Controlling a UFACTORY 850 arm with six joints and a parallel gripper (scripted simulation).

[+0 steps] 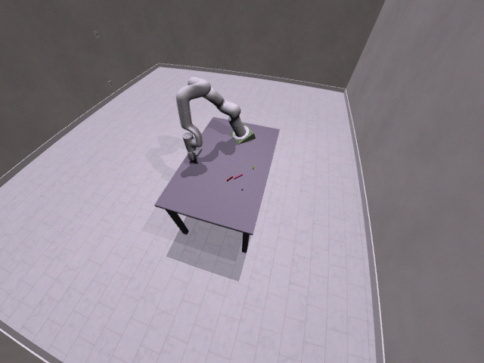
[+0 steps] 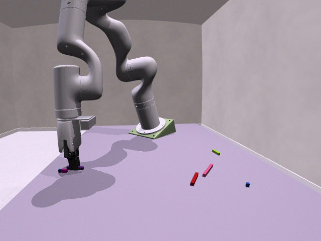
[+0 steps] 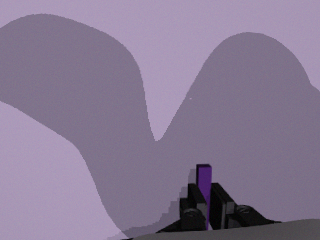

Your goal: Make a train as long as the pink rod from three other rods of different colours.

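My hand is 20 mm above the purple rod. Round my hand: magenta rod (40 mm to the right, 30 mm below, 10 mm behind); pink rod (430 mm to the left, 130 mm ahead, 30 mm below); red rod (360 mm to the left, 160 mm ahead, 30 mm below).
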